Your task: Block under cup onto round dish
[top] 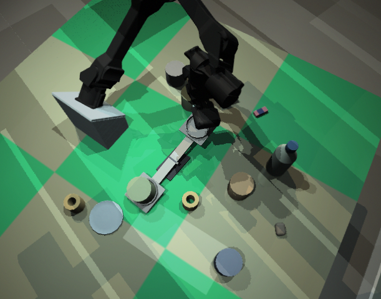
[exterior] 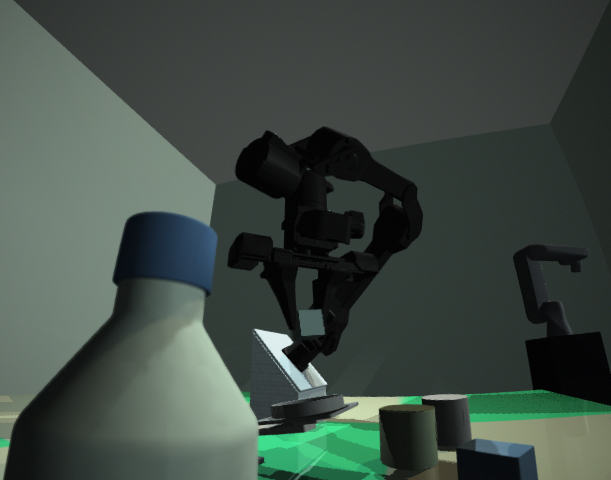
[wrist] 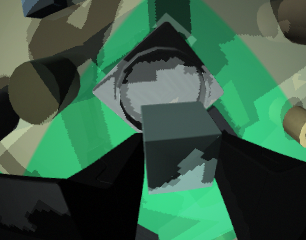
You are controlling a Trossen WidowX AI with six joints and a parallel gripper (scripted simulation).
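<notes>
Right now the pale blue round dish is 13 cm behind my gripper tip, 36 cm to the right of it and 16 cm below it. The rest, counted from my gripper tip: grey cylinder: 16 cm behind, 19 cm to the left, 13 cm below; tan cylinder: 19 cm ahead, 12 cm to the right, 13 cm below; bottle: 27 cm ahead, 2 cm to the left, 5 cm below.
</notes>
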